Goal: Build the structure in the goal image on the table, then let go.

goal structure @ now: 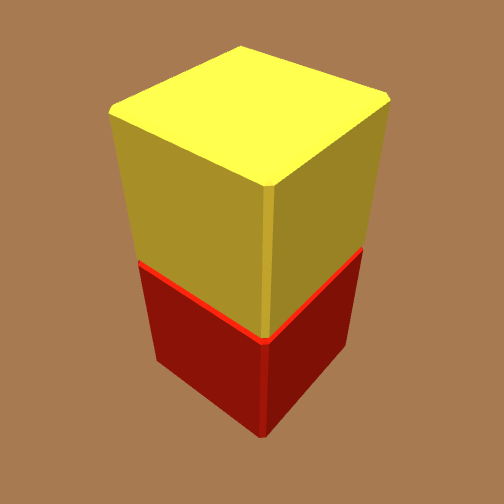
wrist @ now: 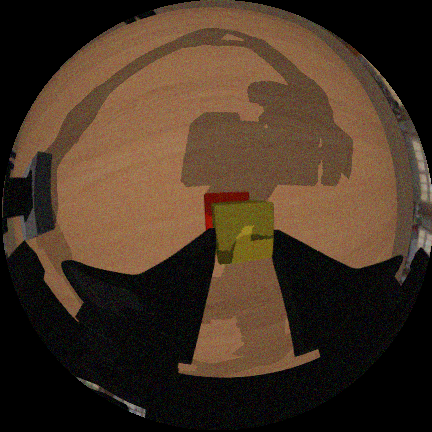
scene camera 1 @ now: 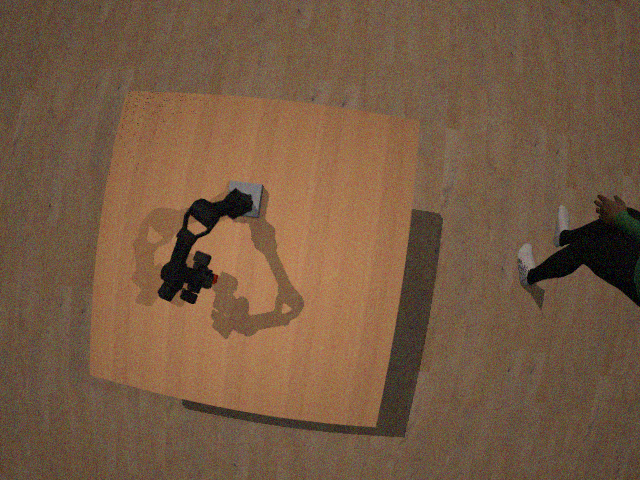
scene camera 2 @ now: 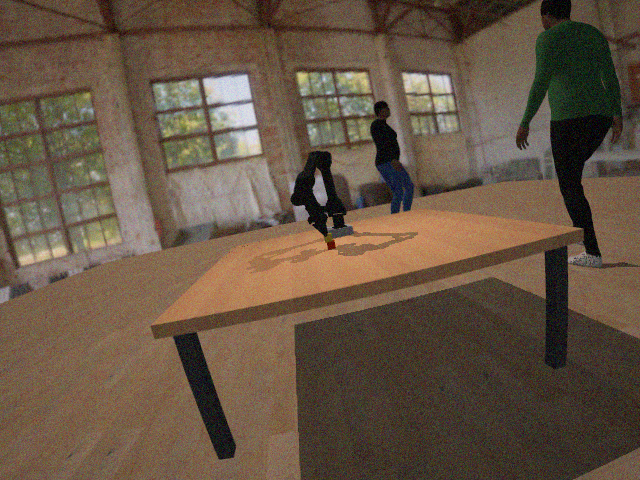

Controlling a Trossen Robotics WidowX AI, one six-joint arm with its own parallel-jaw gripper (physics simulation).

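Seen in the pictures: gripper, between the fingertips: (wrist: 243,235) (scene camera 2: 327,236); arm's base, origin of its link: (wrist: 26,196) (scene camera 1: 243,203) (scene camera 2: 339,227).
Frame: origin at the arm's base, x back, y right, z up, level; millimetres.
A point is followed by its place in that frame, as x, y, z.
Observation:
A yellow cube (scene camera 2: 329,238) @[-299, 154, 4] (wrist: 244,237) @[-280, 156, 22] is held between the fingertips of my gripper (scene camera 1: 208,279) @[-282, 158, 12] (scene camera 2: 326,234) @[-282, 158, 12] (wrist: 243,235) @[-282, 158, 12], which is shut on it. A red cube (scene camera 1: 215,279) @[-283, 130, -15] (scene camera 2: 331,245) @[-295, 150, -28] (wrist: 226,197) @[-283, 134, -10] is on the table below the yellow one. In scene camera 2 the yellow cube shows right above the red cube, shifted a little to the left; whether they touch I cannot tell. In the wrist view the yellow cube hides most of the red cube, whose far and left parts show. In scene camera 1 the arm hides the yellow cube.
The wooden table (scene camera 1: 336,258) @[-228, -341, -43] (scene camera 2: 289,279) @[-597, 396, -43] bears the arm's grey base plate (scene camera 1: 256,192) @[38, -52, -1] (scene camera 2: 343,230) @[-46, -2, -15] (wrist: 45,192) @[-43, 16, -31]. Shadows of the arm fall across the table top. A person in green (scene camera 2: 576,72) stands beyond the table's right side, and a person in black and blue (scene camera 2: 385,144) stands behind it.

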